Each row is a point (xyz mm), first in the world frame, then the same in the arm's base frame.
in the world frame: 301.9 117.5 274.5
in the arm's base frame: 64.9 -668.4 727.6
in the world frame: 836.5 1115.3 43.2
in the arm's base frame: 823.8 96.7 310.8
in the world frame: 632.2 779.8 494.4
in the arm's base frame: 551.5 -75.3 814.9
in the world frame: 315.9 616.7 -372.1
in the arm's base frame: 189.5 -336.5 -8.6
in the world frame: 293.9 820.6 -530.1
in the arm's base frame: 215.4 -171.7 -206.5
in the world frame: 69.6 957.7 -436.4
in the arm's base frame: 33.3 32.5 -151.7
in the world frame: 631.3 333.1 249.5
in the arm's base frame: 436.7 -549.8 669.4
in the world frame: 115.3 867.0 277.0
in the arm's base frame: 68.1 86.9 566.0
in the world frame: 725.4 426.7 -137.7
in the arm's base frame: 544.0 -566.3 274.8
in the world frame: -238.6 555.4 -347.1
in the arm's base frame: -362.6 -254.2 9.2
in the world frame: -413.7 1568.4 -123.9
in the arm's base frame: -279.7 794.5 8.4
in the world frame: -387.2 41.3 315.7
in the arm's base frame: -620.9 -563.9 759.6
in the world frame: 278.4 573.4 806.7
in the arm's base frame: 163.5 -118.2 1151.0
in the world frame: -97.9 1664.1 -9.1
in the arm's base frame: 51.9 832.5 111.6
